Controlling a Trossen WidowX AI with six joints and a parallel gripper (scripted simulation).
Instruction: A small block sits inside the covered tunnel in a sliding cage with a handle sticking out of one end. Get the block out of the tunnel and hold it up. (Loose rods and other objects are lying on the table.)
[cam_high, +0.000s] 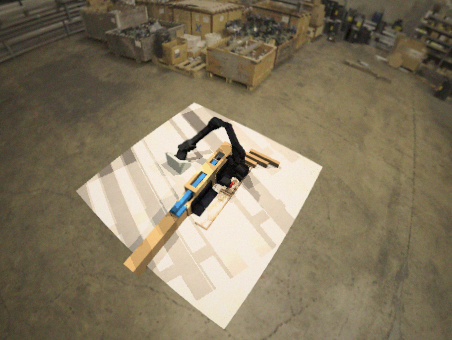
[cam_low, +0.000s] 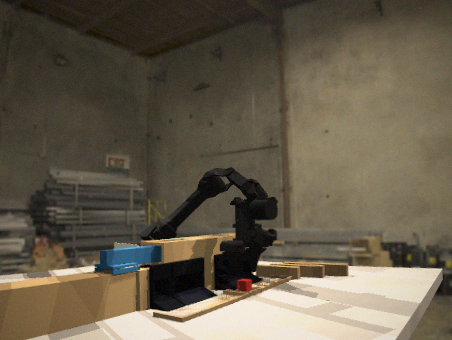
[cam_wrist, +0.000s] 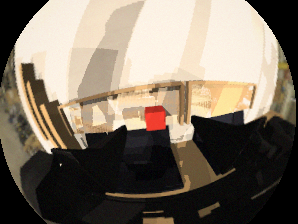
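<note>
My gripper tip is now 1 cm past the red piece and 3 cm above it. Also, from my gripper tip: tan covered tunnel 7 cm behind, 28 cm to the right, 2 cm above.
</note>
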